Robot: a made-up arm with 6 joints.
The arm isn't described. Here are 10 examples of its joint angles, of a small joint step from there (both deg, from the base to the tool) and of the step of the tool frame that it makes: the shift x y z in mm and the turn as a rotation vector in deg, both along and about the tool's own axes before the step.
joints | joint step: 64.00 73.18 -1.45 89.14 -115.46 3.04 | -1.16 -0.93 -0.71 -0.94 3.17 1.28
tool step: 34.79 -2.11 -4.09 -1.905 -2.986 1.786
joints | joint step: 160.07 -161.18 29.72 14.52 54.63 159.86 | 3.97 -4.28 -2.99 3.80 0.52 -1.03
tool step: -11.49 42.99 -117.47 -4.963 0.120 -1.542
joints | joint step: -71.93 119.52 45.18 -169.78 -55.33 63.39 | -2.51 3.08 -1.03 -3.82 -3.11 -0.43
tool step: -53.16 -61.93 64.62 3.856 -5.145 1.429
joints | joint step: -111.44 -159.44 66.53 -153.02 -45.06 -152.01 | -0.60 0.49 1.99 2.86 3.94 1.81
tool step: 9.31 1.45 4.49 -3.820 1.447 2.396
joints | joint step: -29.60 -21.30 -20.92 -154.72 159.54 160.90 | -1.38 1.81 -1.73 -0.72 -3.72 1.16
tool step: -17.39 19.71 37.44 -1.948 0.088 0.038
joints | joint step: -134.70 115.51 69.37 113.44 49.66 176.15 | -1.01 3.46 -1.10 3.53 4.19 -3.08
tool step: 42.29 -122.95 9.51 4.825 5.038 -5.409
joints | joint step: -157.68 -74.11 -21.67 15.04 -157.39 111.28 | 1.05 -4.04 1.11 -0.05 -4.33 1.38
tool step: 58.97 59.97 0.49 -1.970 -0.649 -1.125
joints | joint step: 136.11 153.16 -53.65 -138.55 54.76 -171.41 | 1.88 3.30 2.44 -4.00 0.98 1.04
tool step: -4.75 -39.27 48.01 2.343 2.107 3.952
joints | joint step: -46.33 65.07 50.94 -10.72 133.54 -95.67 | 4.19 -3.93 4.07 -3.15 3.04 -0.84
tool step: 128.06 -68.52 -147.42 3.188 -4.674 10.527
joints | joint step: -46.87 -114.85 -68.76 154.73 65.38 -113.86 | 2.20 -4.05 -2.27 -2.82 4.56 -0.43
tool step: 13.89 20.87 -51.36 0.133 -2.998 5.327
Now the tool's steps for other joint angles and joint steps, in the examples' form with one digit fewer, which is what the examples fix.
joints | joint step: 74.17 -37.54 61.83 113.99 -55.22 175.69 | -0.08 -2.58 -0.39 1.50 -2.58 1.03
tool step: 3.7 68.8 33.1 -0.24 -3.32 2.64
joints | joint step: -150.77 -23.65 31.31 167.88 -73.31 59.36 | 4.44 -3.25 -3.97 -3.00 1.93 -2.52
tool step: 17.5 58.4 -33.1 6.75 -6.47 0.21
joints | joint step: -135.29 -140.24 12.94 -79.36 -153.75 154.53 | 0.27 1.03 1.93 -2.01 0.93 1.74
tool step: -20.4 -8.0 -3.2 -4.02 1.12 -0.73
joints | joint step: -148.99 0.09 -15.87 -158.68 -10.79 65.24 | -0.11 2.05 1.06 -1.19 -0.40 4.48
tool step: 37.0 -6.7 3.5 -3.23 -0.20 -0.53
